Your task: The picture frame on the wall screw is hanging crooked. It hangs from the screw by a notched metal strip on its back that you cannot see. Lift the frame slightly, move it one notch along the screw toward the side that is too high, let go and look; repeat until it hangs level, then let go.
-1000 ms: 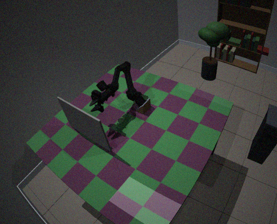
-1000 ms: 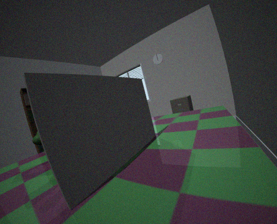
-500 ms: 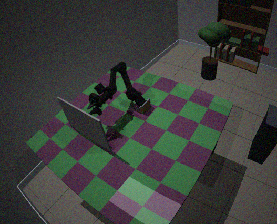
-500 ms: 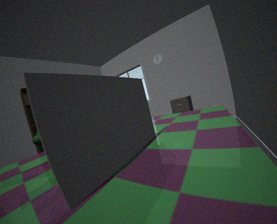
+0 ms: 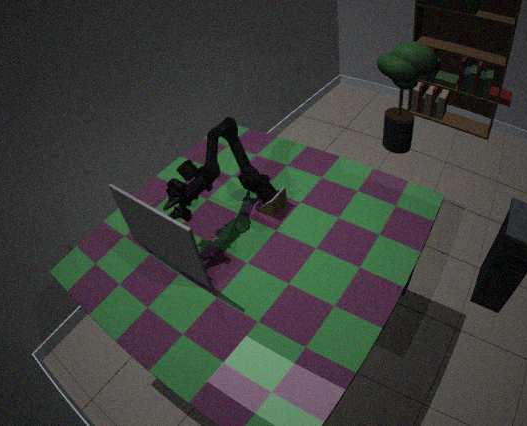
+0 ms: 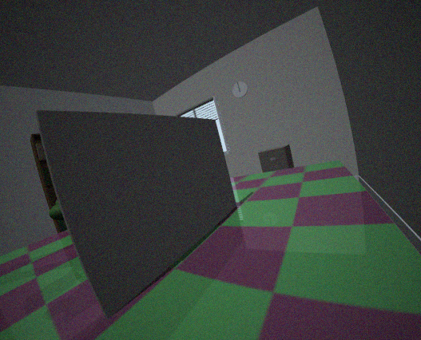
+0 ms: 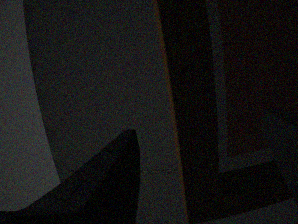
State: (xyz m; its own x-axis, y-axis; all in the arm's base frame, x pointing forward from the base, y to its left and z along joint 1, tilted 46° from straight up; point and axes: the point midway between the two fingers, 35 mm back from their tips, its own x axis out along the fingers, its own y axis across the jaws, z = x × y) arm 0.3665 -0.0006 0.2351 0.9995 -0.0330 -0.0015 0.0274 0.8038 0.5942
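The picture frame is 5 cm below my gripper tip, 4 cm ahead of it and 1 cm to the right of it. Also, from my gripper tip: grey wall panel 6 cm below, 5 cm ahead, 2 cm to the right.
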